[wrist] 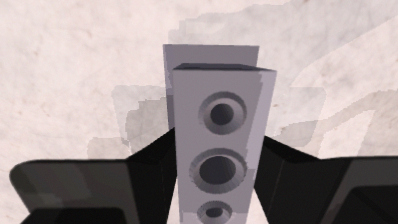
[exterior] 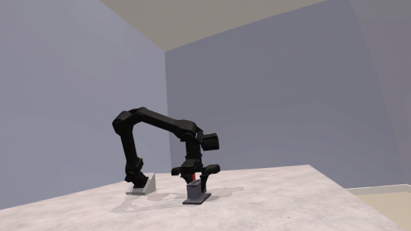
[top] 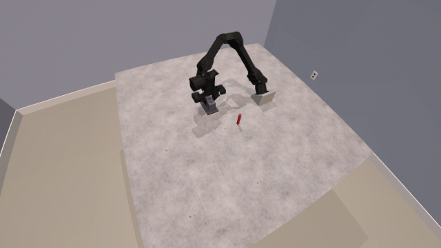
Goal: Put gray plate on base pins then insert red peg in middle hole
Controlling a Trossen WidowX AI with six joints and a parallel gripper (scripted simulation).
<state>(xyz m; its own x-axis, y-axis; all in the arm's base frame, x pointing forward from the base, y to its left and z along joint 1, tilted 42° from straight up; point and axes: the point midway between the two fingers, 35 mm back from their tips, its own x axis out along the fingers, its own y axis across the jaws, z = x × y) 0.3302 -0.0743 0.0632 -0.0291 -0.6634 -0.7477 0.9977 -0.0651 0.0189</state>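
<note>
Right now my gripper tip is 30 mm below the gray plate. The rest, counted from my gripper tip: dark flat base 20 mm below; red peg 190 mm to the left, 80 mm behind, 20 mm above.
</note>
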